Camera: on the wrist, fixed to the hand. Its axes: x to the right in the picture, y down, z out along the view.
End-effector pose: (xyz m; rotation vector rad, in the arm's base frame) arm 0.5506 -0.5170 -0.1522 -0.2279 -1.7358 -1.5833
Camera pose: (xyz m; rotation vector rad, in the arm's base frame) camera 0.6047 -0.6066 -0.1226 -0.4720 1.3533 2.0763
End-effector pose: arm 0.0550 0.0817 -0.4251 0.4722 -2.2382 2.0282
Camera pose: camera 0.0185 0.1824 -0.4440 1.8997 -1.4083 0.7201
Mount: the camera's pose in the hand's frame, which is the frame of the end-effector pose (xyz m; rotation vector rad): 0.0125 0.0358 -0.1019 -0.3906 -0.4920 -1.4559
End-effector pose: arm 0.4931 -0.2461 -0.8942 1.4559 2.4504 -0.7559
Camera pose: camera 0.5271 -0.1701 -0.8243 -0.7654 2.6298 -0.5840
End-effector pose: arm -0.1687 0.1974 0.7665 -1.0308 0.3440 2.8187
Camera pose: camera -0.1217 0.1375 0.6889 -0.2719 -0.7362 1.6334
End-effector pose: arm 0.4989 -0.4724 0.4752 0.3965 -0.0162 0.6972
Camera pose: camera 0.4742 -0.4030 0.3952 0.1118 -0.2946 -0.8443
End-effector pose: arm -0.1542 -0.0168 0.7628 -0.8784 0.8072 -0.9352
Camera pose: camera -0.2265 -0.0439 0.6863 -2.0222 -0.2452 -1.6950
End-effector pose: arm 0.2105 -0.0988 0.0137 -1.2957 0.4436 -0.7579
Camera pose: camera 0.1586 -0.1752 -0.0437 -2.0516 -0.9377 -1.4947
